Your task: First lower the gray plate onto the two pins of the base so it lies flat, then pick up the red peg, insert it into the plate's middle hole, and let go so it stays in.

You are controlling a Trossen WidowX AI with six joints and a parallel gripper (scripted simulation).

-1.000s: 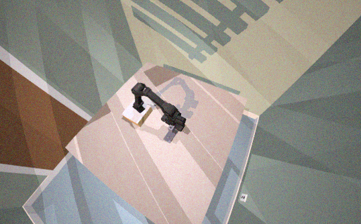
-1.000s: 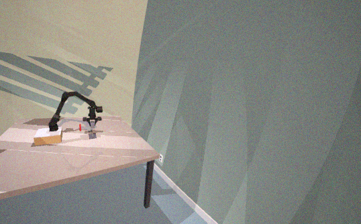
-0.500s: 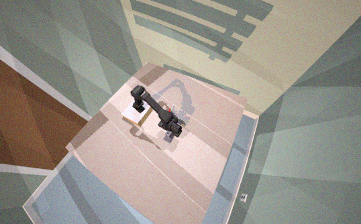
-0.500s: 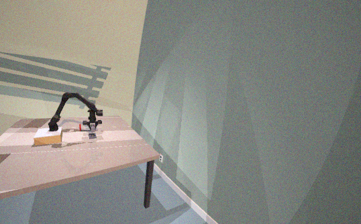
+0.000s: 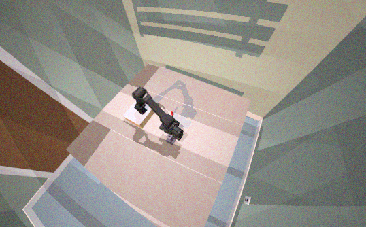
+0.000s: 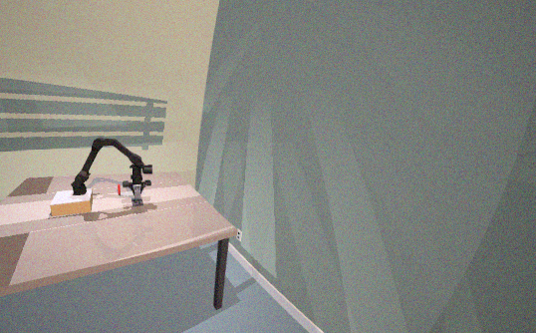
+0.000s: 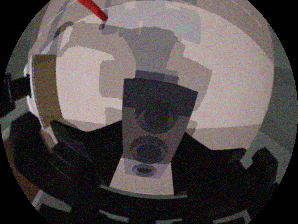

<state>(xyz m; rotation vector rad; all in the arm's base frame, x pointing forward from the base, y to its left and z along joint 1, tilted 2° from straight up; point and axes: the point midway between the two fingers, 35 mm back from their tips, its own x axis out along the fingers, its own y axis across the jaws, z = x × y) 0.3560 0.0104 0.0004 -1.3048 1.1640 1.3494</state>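
Now: gripper tip 15 cm to the right of the red peg, 15 cm past it and 2 cm above it. Round my gripper tip: gray plate 3 cm above.
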